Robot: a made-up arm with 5 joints.
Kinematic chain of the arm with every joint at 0, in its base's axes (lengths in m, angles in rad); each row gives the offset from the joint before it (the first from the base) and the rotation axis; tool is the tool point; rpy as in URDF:
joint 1: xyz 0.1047 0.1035 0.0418 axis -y
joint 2: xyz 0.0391 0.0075 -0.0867 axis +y
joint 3: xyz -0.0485 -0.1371 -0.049 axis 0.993 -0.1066 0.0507
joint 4: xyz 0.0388 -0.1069 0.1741 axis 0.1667 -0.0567 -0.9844
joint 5: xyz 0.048 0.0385 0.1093 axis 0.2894 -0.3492 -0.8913
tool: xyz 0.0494 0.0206 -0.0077 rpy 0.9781 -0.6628 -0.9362
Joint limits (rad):
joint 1: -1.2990..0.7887
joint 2: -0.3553..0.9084
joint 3: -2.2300..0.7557
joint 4: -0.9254..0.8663
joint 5: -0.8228..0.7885
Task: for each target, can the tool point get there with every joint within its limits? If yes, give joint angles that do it. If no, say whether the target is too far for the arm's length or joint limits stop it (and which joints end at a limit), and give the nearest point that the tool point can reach.
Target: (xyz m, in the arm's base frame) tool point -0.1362 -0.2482 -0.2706
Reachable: no: joint limits stop it (at a limit: joint 1, joint 2, joint 3) | nearest point 0.0500 -0.2982 -0.1418 | short by 0.232 m
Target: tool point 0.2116 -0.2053 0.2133
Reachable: yes | joints 0.6315 0.3096 0.2941 0.3474 0.2773
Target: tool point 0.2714 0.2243 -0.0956
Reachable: yes | joints 0.1308 0.7116 -1.4701 -0.1227 0.2626
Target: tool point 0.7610 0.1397 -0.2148
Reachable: no: too far | nearest point 0.4101 0.1656 -0.0776 | short by 0.378 m
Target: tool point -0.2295 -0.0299 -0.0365
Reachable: no: joint limits stop it (at a limit: joint 1, joint 3) | nearest point -0.1886 0.1485 -0.0338 | short by 0.183 m
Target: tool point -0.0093 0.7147 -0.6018
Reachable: no: too far | nearest point 0.0574 0.2675 -0.2252 | short by 0.588 m
